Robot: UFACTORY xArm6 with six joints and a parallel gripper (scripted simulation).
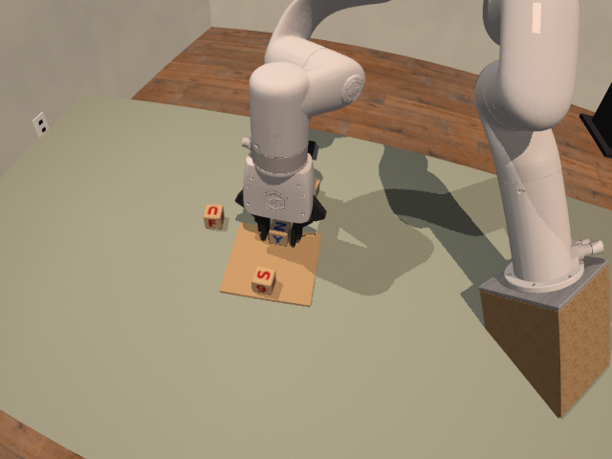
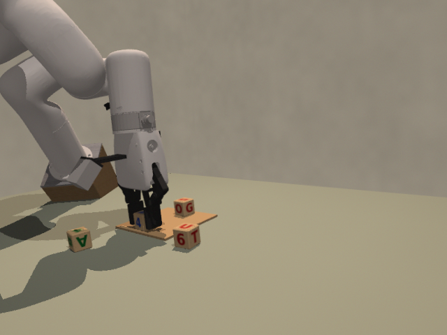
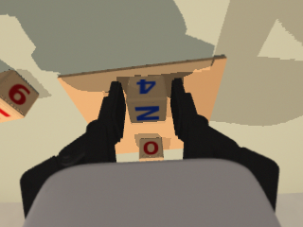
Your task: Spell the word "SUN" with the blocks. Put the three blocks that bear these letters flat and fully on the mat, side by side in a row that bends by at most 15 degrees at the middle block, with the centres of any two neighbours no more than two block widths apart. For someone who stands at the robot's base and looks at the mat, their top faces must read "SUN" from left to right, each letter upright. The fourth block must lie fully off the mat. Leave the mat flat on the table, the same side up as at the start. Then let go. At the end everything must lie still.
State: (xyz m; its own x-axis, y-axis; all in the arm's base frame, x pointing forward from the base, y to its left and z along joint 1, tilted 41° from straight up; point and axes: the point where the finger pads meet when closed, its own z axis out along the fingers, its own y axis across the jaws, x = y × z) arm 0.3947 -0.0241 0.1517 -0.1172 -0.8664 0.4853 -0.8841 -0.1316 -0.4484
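Right now the N block is 10 mm below my hand. From my hand the other things lie so: U block (120 mm ahead, 20 mm to the right, 10 mm below); then tan mat (10 mm ahead, 50 mm to the left, 30 mm below); then S block (10 mm ahead, 100 mm to the left, 10 mm below).
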